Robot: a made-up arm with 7 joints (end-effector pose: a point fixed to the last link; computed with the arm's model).
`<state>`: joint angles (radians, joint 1 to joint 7).
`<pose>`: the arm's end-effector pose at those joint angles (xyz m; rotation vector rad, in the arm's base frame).
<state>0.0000 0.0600 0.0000 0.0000 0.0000 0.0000 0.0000</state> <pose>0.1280 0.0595 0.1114 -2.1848 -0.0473 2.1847</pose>
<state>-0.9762 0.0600 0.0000 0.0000 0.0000 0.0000 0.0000</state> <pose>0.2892 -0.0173 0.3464 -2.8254 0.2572 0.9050</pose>
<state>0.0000 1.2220 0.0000 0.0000 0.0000 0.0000 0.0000</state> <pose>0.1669 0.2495 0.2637 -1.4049 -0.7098 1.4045</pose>
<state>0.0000 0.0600 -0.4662 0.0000 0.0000 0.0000 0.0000</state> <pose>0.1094 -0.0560 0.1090 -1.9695 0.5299 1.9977</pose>
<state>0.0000 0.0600 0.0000 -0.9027 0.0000 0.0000 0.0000</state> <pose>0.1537 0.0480 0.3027 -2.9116 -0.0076 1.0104</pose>
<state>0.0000 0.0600 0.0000 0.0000 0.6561 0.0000 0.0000</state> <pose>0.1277 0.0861 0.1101 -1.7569 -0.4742 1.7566</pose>
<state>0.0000 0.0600 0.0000 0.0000 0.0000 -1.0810 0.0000</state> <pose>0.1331 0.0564 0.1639 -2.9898 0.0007 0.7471</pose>
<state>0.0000 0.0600 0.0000 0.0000 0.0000 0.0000 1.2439</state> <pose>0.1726 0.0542 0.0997 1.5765 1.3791 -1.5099</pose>
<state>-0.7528 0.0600 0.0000 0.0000 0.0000 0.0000 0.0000</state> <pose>0.2751 0.0021 0.2805 -2.7353 0.1920 1.2197</pose>
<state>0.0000 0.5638 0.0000 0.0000 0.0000 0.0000 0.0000</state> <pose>0.1378 0.1642 0.1498 -1.8597 -0.3885 1.8595</pose>
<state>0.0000 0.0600 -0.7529 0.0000 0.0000 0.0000 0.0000</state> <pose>0.0733 -0.1185 0.1143 -1.8046 0.8386 1.8479</pose>
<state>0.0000 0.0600 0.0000 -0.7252 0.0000 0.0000 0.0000</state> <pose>0.1626 0.0501 0.2645 -2.8112 -0.0157 1.2647</pose>
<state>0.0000 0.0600 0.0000 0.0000 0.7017 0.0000 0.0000</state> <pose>0.1278 0.0879 0.1106 -1.7258 -0.4984 1.7255</pose>
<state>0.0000 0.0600 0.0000 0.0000 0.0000 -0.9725 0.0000</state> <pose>0.1352 0.0566 0.1588 -2.9450 -0.0043 0.9081</pose>
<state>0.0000 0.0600 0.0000 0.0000 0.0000 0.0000 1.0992</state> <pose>0.1675 0.0518 0.1008 1.6761 1.2619 -1.6154</pose>
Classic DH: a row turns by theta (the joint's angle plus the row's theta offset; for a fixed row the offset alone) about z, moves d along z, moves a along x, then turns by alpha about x. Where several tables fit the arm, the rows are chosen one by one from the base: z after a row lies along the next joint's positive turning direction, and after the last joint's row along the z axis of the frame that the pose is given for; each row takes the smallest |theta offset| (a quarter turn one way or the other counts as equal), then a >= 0, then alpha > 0; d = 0 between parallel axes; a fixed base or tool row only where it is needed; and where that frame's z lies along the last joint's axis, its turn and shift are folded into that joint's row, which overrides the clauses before.
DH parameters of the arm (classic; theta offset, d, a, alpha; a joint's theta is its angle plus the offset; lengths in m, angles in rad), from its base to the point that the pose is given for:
base (fixed): -0.071 0.3814 -0.0231 -1.3004
joint 1: -1.3111 0.0316 -0.0101 -1.5708
joint 2: 1.2915 -0.0393 0.01 1.5708
joint 3: 1.5708 -0.1515 0.0431 -1.5708
joint 4: 1.5708 0.0388 0.0354 1.5708
joint 5: 0 0.1618 0.018 -1.5708
joint 6: -1.5708 0.012 0.0743 1.5708
joint 7: -1.5706 -0.0126 0.0295 1.8209
tool (fixed): -1.5707 0.0276 0 0

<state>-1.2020 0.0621 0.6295 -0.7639 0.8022 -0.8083 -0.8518</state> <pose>0.1093 0.1526 0.4607 -1.7986 -1.3161 -0.4412</pose>
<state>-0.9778 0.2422 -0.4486 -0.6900 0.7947 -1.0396 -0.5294</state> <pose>0.1400 -0.0680 0.4361 -1.4575 -0.1806 -1.2964</pose>
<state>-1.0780 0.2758 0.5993 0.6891 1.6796 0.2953 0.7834</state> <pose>0.2890 0.2327 0.2445 -1.3274 -2.2746 0.7224</pose>
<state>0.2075 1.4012 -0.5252 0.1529 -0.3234 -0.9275 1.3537</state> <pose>0.1002 0.1942 0.1567 -2.4427 -1.0885 1.2846</pose>
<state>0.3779 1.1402 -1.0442 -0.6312 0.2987 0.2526 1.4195</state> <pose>-0.0565 0.0134 0.0775 -1.8594 -0.7349 1.4568</pose>
